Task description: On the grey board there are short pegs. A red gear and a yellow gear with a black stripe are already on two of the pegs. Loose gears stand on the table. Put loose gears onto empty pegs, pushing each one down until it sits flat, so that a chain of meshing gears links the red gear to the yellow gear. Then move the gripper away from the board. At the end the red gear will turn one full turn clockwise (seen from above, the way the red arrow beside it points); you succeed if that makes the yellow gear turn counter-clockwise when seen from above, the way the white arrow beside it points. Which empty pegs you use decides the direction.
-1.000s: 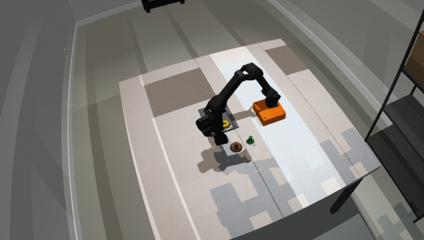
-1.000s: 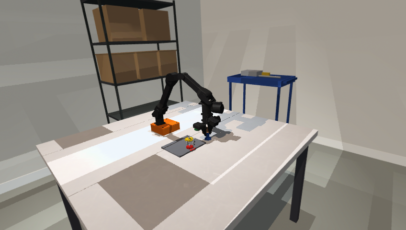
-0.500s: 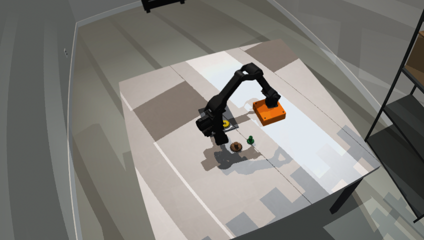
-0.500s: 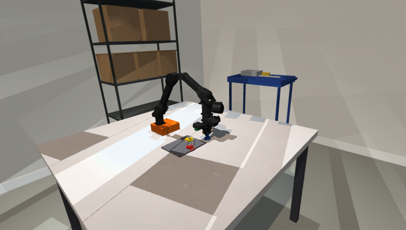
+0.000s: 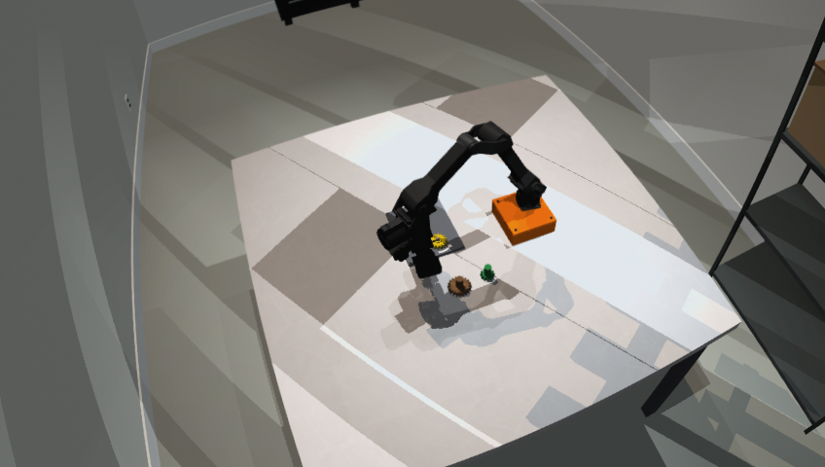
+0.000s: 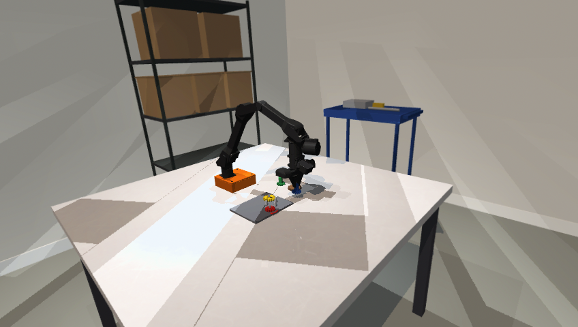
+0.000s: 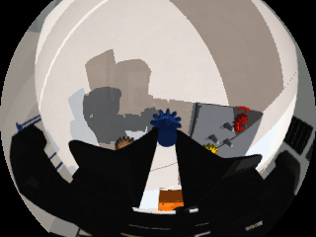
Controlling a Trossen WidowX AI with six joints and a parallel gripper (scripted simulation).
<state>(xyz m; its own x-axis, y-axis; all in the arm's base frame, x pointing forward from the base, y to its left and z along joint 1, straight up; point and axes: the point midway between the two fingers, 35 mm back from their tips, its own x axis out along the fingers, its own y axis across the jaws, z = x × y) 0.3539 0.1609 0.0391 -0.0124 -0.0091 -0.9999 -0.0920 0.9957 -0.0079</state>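
Now: the red gear 16 cm to the right of my gripper tip, 4 cm below it and 2 cm ahead of it. Round my gripper tip: brown gear 9 cm behind, 6 cm to the left, 4 cm below; then blue gear 1 cm below; then yellow gear 11 cm to the right, 6 cm behind, 4 cm below.
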